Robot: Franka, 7 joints.
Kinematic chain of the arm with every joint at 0, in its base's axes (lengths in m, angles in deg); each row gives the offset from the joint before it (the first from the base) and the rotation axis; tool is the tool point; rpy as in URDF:
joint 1: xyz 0 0 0.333 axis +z
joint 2: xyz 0 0 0 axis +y
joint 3: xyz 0 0 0.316 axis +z
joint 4: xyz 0.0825 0 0 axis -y
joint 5: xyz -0.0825 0 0.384 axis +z
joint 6: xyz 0 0 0 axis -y
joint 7: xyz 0.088 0 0 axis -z
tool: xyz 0 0 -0.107 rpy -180 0 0
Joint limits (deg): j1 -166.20..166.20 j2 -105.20..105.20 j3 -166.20..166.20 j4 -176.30..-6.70 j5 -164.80..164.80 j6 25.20..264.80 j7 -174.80..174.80
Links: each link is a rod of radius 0.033 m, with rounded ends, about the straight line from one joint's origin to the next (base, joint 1, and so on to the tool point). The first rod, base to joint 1, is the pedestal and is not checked.
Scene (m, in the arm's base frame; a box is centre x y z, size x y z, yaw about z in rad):
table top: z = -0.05
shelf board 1: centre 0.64 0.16 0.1 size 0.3 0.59 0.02 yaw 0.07
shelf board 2: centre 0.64 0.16 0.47 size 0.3 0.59 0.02 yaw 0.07
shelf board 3: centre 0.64 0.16 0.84 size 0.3 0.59 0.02 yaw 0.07
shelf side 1: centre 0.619 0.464 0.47 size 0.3 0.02 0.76 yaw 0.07
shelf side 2: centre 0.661 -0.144 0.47 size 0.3 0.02 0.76 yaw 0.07
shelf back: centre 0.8 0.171 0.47 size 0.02 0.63 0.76 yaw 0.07
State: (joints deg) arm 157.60 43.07 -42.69 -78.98 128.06 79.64 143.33
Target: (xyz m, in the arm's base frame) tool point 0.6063 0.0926 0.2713
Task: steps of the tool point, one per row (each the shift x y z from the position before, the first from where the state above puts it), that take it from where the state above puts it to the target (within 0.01 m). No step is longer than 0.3 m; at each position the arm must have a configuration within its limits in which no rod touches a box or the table.
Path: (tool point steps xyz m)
1: 0.2087 0.1162 -0.0904
2: 0.2406 0.0229 -0.0595
3: 0.2228 -0.0725 -0.0298
4: 0.1624 -0.1463 -0.0069
5: 0.0772 -0.1815 0.0053
6: -0.0096 -0.1733 0.0059
7: 0.0866 0.0079 0.0063
8: 0.0819 0.0064 -0.0018
9: 0.0754 0.0028 -0.0045

